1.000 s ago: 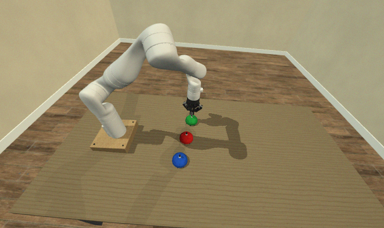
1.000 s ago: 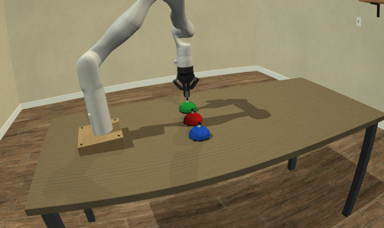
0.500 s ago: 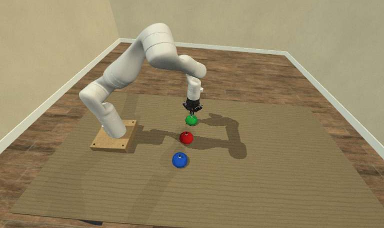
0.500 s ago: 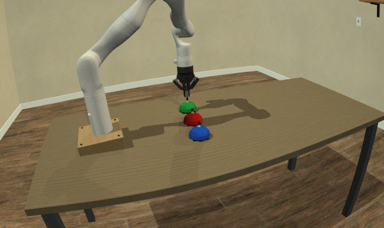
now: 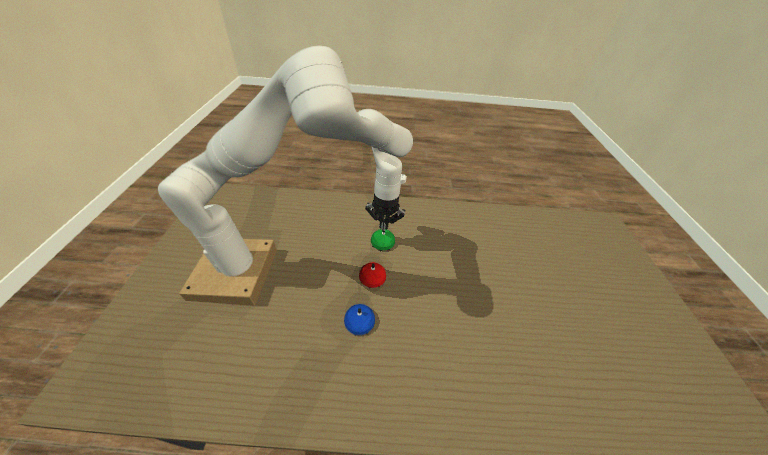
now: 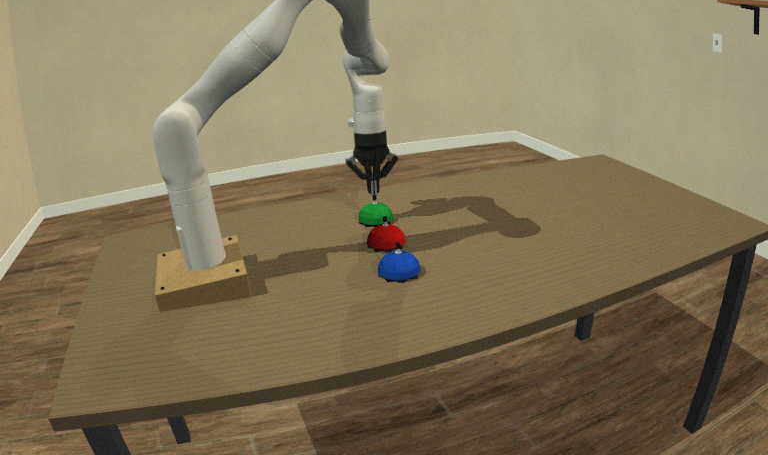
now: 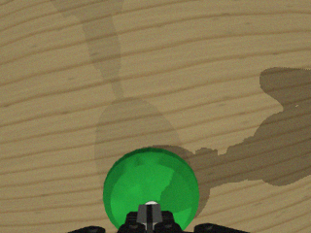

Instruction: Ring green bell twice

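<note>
Right now the green bell is 50 mm below my hand. The rest, counted from my hand: red bell (140 mm to the right, 50 mm below, 40 mm behind); blue bell (280 mm to the right, 80 mm behind, 50 mm below).
</note>
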